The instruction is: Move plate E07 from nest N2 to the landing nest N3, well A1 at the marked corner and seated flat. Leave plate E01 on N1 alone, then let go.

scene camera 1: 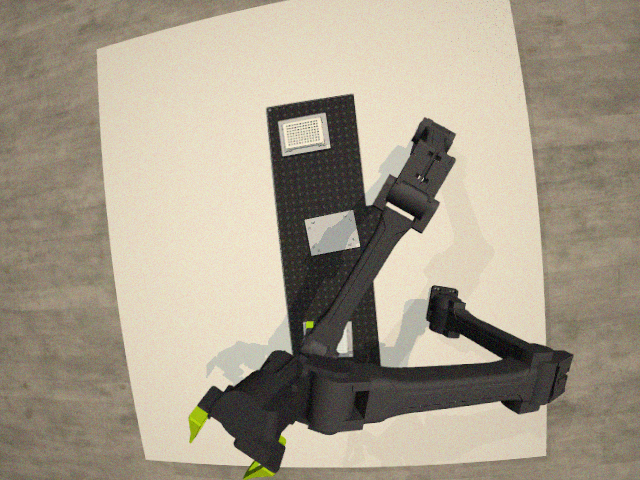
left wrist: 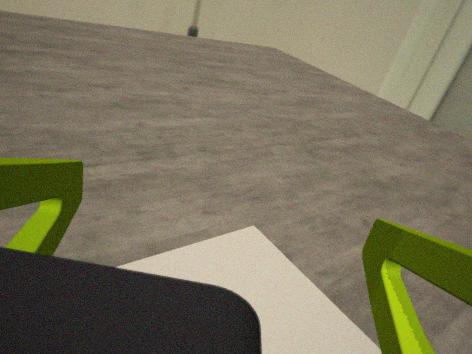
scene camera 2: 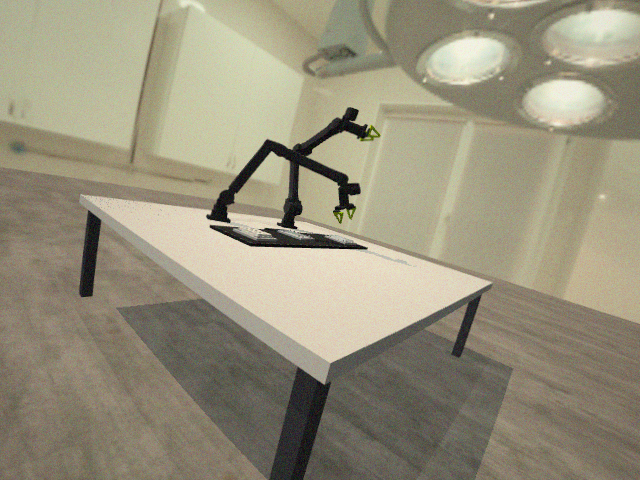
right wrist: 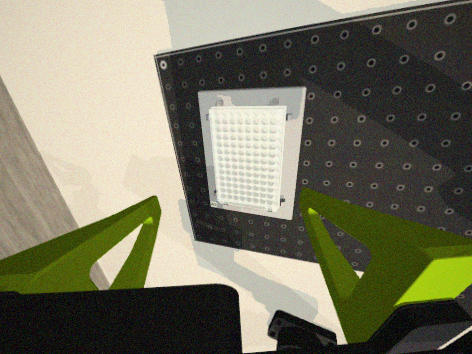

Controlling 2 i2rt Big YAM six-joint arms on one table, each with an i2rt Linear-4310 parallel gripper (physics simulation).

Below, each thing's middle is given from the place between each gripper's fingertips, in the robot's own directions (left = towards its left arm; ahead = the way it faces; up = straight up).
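Scene:
Grey nest plate (scene camera 1: 334, 232): my left gripper is 62 cm above it, 32 cm to the left of it and 14 cm past it.
For my right gripper, relative to the grey nest plate: 120 mm above it, 340 mm to the left of it, 60 mm past it.

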